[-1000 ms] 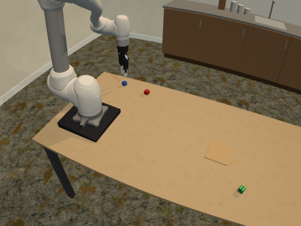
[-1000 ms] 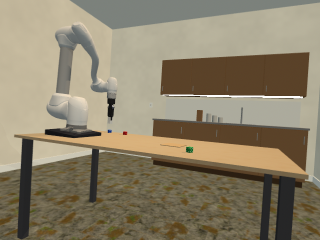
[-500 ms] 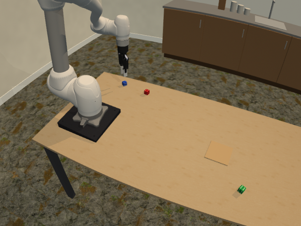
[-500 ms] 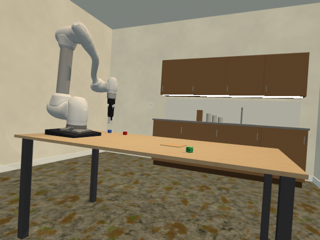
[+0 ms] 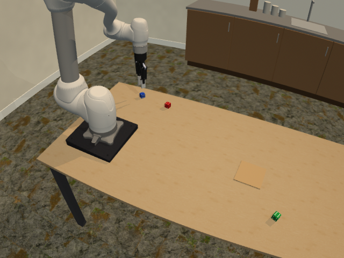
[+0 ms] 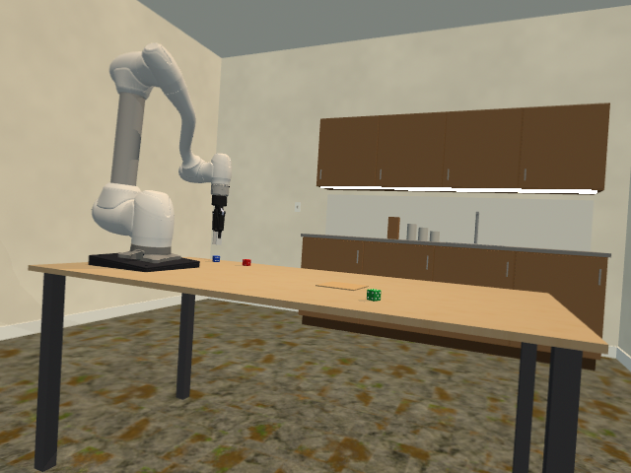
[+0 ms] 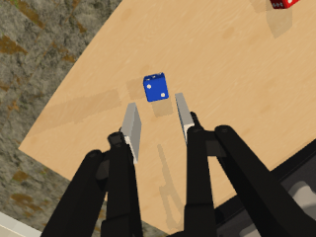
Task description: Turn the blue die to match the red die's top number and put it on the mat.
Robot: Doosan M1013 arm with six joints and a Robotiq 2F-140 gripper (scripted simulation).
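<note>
Now: hand 100 mm above the blue die. Also, from my hand: green die (860 mm ahead, 730 mm to the right, 100 mm below); red die (190 mm ahead, 60 mm to the right, 100 mm below); mat (730 mm ahead, 500 mm to the right, 120 mm below).
</note>
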